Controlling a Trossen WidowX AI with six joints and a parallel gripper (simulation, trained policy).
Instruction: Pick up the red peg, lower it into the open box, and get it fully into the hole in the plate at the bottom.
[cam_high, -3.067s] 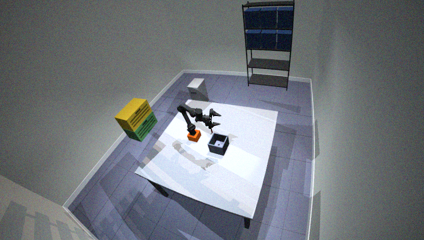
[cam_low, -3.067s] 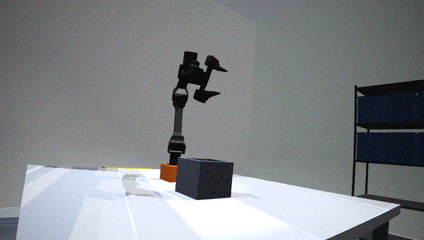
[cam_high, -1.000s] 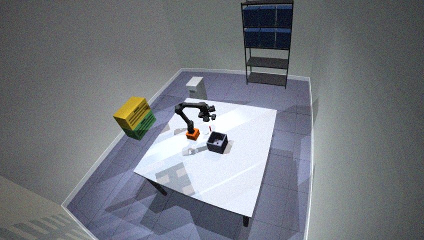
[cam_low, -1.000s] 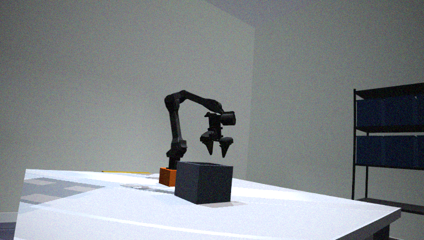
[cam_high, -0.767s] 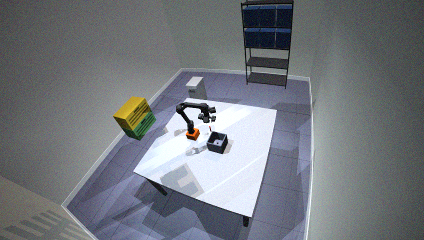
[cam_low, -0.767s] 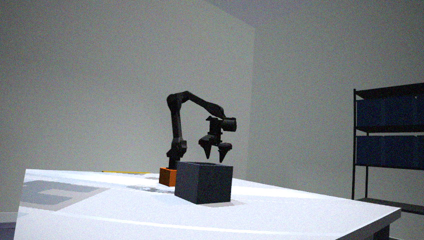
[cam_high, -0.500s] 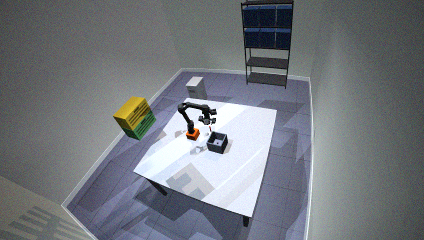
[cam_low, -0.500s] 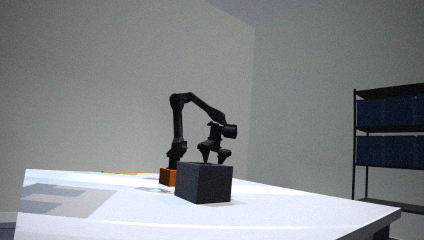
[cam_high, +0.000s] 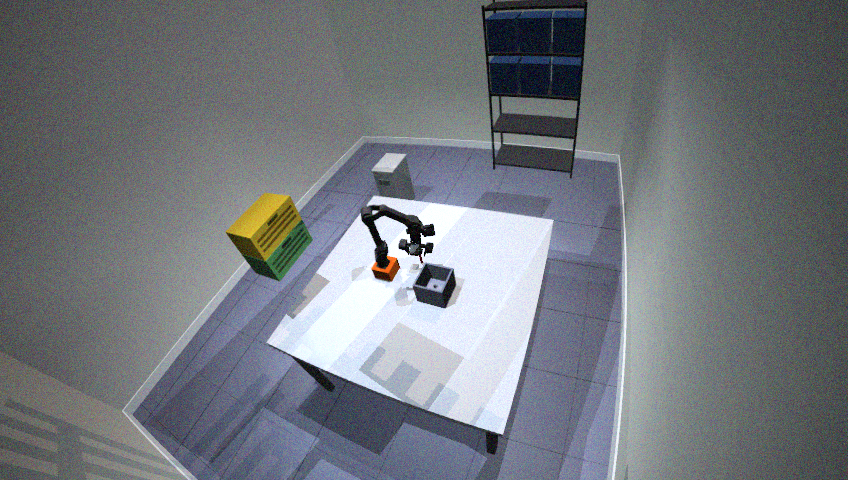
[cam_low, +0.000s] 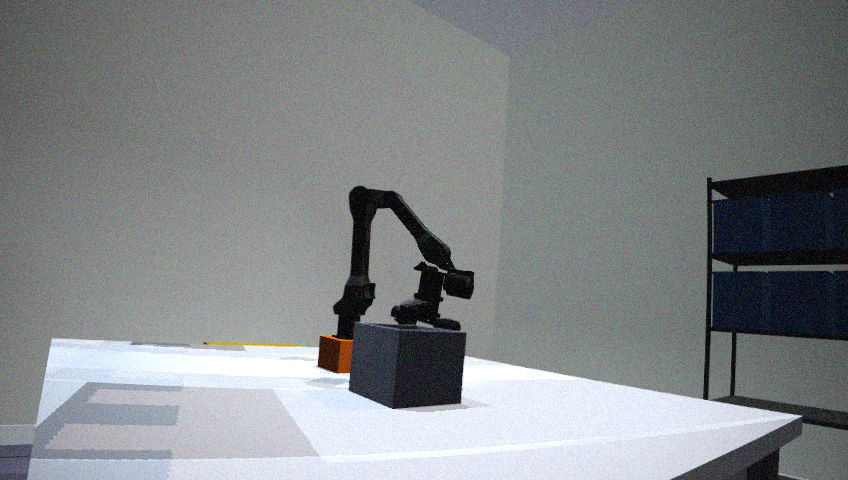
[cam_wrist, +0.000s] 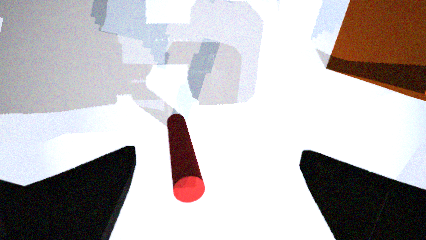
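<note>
The red peg lies 20 mm ahead of my gripper tip, 10 mm to the left of it and 20 mm below it.
</note>
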